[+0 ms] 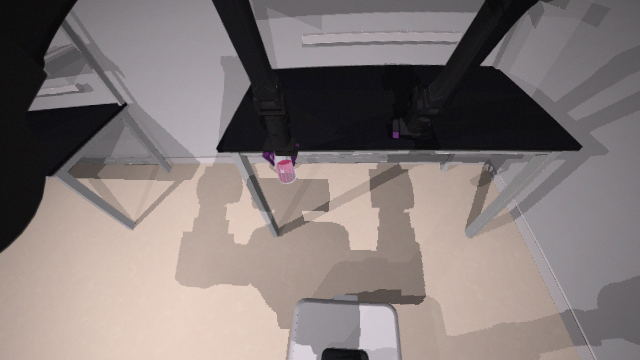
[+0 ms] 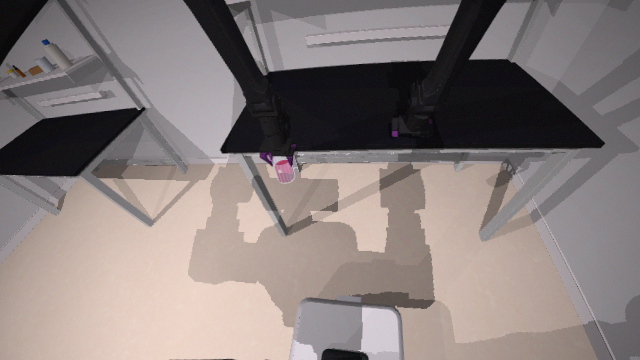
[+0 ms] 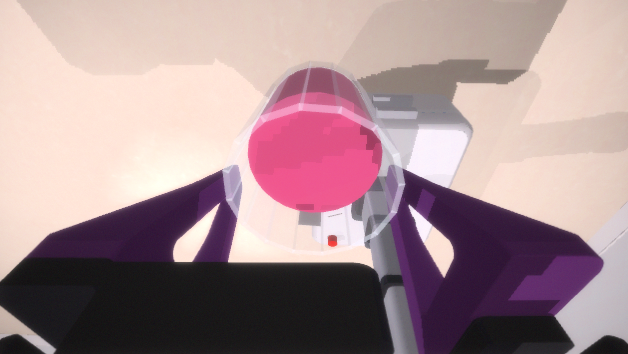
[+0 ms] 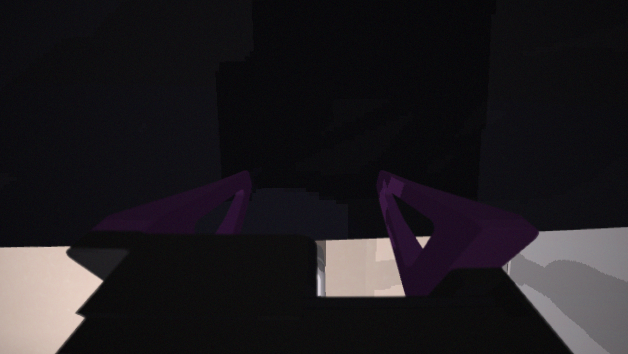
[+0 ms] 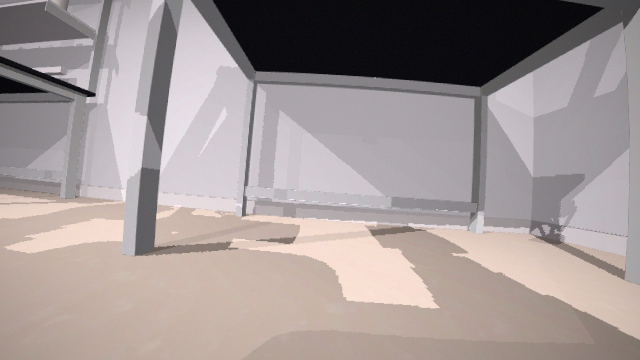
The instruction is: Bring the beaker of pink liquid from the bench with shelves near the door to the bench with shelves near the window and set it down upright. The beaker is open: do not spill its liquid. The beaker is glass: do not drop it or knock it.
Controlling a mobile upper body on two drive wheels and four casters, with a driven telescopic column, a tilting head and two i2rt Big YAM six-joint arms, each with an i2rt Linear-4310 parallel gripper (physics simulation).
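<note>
A clear glass beaker of pink liquid (image 1: pixel 286 172) (image 2: pixel 285 172) (image 3: pixel 315 150) is held by my left gripper (image 1: pixel 282 158) (image 2: pixel 278 158) (image 3: pixel 313 175), which is shut on it. The beaker looks about upright, with the liquid inside. It is over the floor, just in front of the near edge of a black-topped bench (image 1: pixel 340 110) (image 2: pixel 520 110), near that bench's left end. My right gripper (image 1: pixel 412 131) (image 2: pixel 413 129) (image 4: pixel 314 177) is open and empty over the bench top by the near edge. The frames do not show which bench is near the door or window.
A second black-topped bench (image 1: pixel 80 130) (image 2: pixel 65 140) stands to the left, with bottles on its shelf (image 2: pixel 82 67). The front left leg (image 1: pixel 258 195) (image 2: pixel 267 200) (image 5: pixel 142 210) of the middle bench stands below the beaker. A wall (image 1: pixel 600 225) is at the right.
</note>
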